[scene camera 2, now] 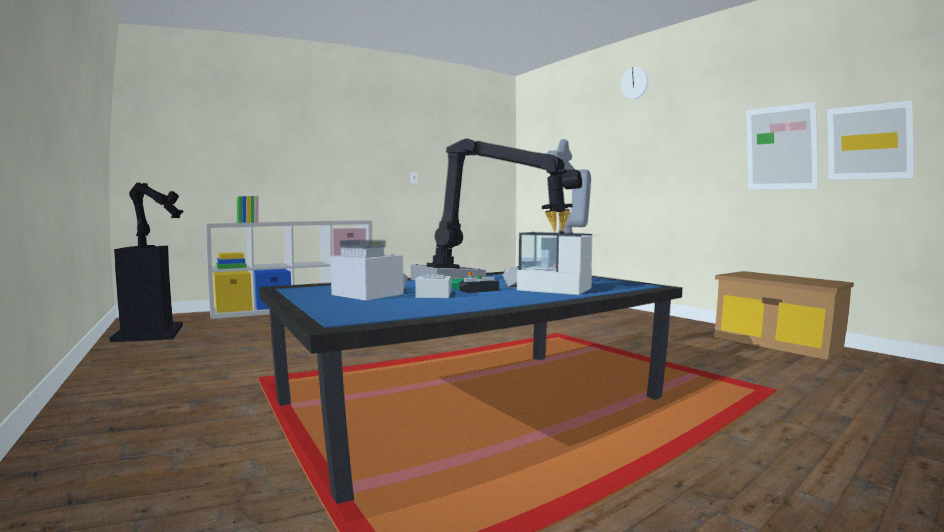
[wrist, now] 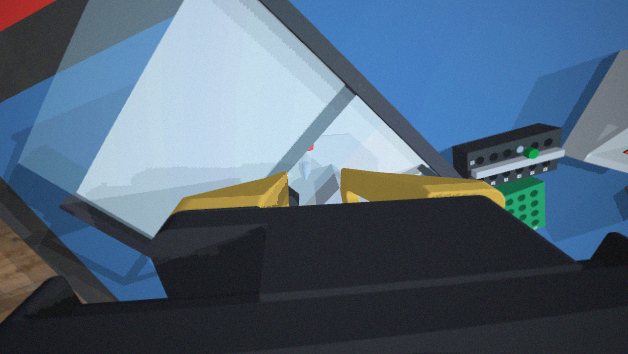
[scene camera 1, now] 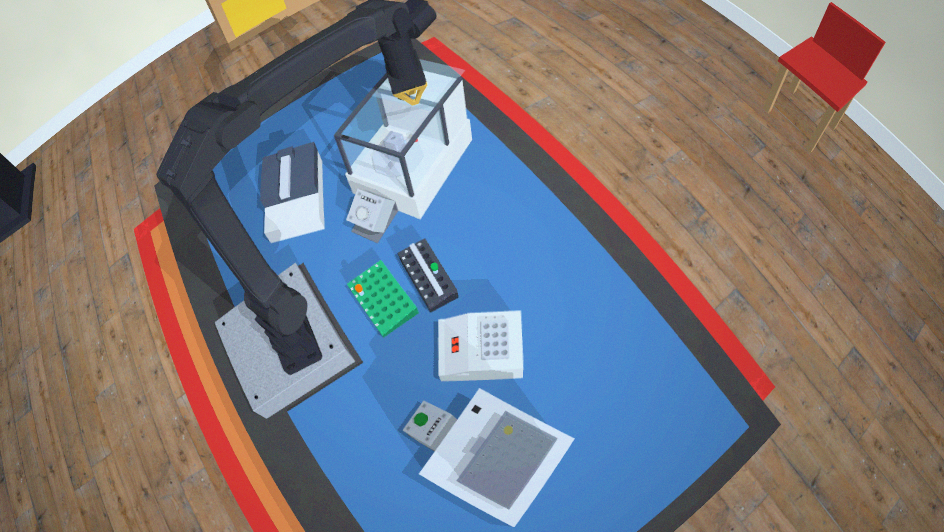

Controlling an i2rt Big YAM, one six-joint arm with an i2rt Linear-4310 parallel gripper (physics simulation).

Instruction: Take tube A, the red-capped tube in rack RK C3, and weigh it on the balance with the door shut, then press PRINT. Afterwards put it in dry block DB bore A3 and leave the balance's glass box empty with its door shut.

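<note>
The balance (scene camera 1: 439,181) (scene camera 2: 573,264) (wrist: 320,46) is a white base with a dark-framed glass box. Tube A's red cap (scene camera 1: 416,140) (wrist: 311,147) shows inside the box through the glass, with a pale tube body below it in the wrist view. The pan and holder beside it are partly blurred by glass. My gripper (scene camera 1: 411,99) (scene camera 2: 557,229) (wrist: 314,181) is open and empty, pointing down just above the box's top. I cannot tell whether the door is shut. A grey console (scene camera 1: 371,211) with a round pale button stands by the balance. The dry block (scene camera 1: 462,366) (scene camera 2: 433,287) is white with a red display.
A black rack (scene camera 1: 449,297) (wrist: 505,132) holds a green-capped tube (scene camera 1: 434,266) (wrist: 531,153). A green rack (scene camera 1: 390,317) (wrist: 537,192) holds an orange-capped tube (scene camera 1: 358,288). A white box with a dark lid (scene camera 1: 294,214) stands left of the balance. A white device with a grey lid (scene camera 1: 518,512) stands beyond the dry block.
</note>
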